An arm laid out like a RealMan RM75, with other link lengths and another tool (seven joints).
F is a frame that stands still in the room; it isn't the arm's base.
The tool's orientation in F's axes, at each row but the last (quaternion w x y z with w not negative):
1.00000 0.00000 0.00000 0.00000
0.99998 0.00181 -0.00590 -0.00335
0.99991 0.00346 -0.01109 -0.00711
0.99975 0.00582 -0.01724 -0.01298
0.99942 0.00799 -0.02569 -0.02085
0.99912 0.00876 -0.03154 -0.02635
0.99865 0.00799 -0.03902 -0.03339
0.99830 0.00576 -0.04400 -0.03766
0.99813 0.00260 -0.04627 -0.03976
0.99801 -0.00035 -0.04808 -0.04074
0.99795 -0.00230 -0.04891 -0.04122
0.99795 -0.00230 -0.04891 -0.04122
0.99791 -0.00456 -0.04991 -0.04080
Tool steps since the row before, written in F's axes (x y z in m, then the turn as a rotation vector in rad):
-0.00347 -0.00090 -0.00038 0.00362 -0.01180 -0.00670
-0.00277 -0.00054 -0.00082 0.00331 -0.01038 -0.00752
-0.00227 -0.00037 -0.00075 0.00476 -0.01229 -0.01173
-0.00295 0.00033 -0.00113 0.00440 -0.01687 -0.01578
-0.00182 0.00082 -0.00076 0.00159 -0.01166 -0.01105
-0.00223 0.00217 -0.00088 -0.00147 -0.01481 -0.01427
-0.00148 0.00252 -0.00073 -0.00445 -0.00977 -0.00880
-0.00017 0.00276 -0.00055 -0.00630 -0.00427 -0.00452
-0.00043 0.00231 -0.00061 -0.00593 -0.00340 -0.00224
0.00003 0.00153 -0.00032 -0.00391 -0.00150 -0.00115
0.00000 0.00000 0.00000 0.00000 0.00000 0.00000
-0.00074 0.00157 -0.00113 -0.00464 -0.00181 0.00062
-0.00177 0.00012 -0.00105 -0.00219 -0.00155 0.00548
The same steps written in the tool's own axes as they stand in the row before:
-0.00347 -0.00090 -0.00038 0.00362 -0.01180 -0.00670
-0.00278 -0.00056 -0.00079 0.00329 -0.01039 -0.00752
-0.00228 -0.00041 -0.00070 0.00467 -0.01230 -0.01175
-0.00299 0.00024 -0.00103 0.00430 -0.01694 -0.01573
-0.00189 0.00073 -0.00068 0.00151 -0.01177 -0.01094
-0.00239 0.00203 -0.00077 -0.00157 -0.01514 -0.01391
-0.00170 0.00240 -0.00065 -0.00445 -0.01020 -0.00829
-0.00043 0.00273 -0.00056 -0.00633 -0.00480 -0.00391
-0.00067 0.00226 -0.00057 -0.00582 -0.00388 -0.00168
-0.00013 0.00153 -0.00031 -0.00387 -0.00182 -0.00078
0.00000 0.00000 0.00000 0.00000 0.00000 0.00000
-0.00097 0.00150 -0.00104 -0.00439 -0.00219 0.00105
-0.00187 -0.00002 -0.00087 -0.00150 -0.00175 0.00565

